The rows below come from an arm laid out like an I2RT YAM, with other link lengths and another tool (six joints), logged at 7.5 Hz.
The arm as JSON. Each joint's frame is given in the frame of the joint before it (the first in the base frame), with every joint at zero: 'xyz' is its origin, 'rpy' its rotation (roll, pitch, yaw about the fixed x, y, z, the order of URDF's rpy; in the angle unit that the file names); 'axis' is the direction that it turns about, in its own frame. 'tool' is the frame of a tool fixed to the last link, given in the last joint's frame.
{
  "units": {
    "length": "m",
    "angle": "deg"
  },
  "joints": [
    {
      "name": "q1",
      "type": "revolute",
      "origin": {
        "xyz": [
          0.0,
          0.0,
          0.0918
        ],
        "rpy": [
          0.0,
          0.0,
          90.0
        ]
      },
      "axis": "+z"
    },
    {
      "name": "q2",
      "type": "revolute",
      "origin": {
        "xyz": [
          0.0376,
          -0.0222,
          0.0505
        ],
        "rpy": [
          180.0,
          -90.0,
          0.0
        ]
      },
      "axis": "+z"
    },
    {
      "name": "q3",
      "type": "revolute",
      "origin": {
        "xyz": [
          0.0,
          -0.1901,
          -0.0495
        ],
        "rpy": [
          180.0,
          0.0,
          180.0
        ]
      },
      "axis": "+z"
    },
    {
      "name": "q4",
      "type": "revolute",
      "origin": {
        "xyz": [
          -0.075,
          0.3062,
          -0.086
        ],
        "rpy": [
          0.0,
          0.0,
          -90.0
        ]
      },
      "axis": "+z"
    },
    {
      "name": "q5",
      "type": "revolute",
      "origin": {
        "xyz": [
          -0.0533,
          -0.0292,
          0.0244
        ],
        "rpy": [
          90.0,
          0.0,
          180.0
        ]
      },
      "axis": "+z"
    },
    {
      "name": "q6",
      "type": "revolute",
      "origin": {
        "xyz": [
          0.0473,
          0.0,
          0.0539
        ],
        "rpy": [
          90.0,
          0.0,
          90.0
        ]
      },
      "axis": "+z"
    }
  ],
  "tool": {
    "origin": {
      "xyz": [
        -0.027,
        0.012,
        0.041
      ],
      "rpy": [
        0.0,
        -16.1,
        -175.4
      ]
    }
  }
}
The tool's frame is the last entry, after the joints.
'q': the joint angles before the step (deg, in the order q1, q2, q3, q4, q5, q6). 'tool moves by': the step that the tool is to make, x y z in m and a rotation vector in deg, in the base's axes. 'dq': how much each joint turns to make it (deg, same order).
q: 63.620 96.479 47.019 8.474 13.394 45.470
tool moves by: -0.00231 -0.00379 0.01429 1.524 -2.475 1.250
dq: 0.010 -4.596 -2.671 1.012 0.023 -2.033
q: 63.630 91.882 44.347 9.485 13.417 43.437
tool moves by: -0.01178 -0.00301 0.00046 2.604 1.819 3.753
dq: 0.316 -2.291 -2.943 2.160 -4.420 0.133
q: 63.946 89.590 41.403 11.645 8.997 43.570
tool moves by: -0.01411 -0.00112 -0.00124 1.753 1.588 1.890
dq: 1.480 -1.296 -2.032 1.424 -1.622 1.537
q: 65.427 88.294 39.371 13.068 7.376 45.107
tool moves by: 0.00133 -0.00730 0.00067 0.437 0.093 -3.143
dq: -0.006 -2.260 -2.161 -0.050 2.388 2.076
